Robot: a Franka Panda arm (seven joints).
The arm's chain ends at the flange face. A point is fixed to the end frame.
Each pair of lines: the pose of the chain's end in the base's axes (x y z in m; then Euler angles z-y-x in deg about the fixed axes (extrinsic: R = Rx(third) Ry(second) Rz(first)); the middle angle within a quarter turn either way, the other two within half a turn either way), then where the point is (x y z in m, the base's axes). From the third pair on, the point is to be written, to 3 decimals.
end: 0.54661, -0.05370, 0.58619, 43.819, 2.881, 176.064
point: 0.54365 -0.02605 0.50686
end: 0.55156, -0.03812, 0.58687, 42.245, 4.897, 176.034
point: 0.55042 -0.01072 0.50741
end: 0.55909, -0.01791, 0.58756, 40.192, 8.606, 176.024
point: 0.562 0.009 0.508
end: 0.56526, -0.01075, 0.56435, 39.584, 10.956, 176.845
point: 0.571 0.017 0.485
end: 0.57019, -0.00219, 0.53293, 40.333, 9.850, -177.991
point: 0.575 0.033 0.457
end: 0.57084, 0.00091, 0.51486, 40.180, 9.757, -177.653
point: 0.575 0.037 0.439
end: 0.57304, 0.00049, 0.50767, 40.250, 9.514, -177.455
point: 0.577 0.036 0.432
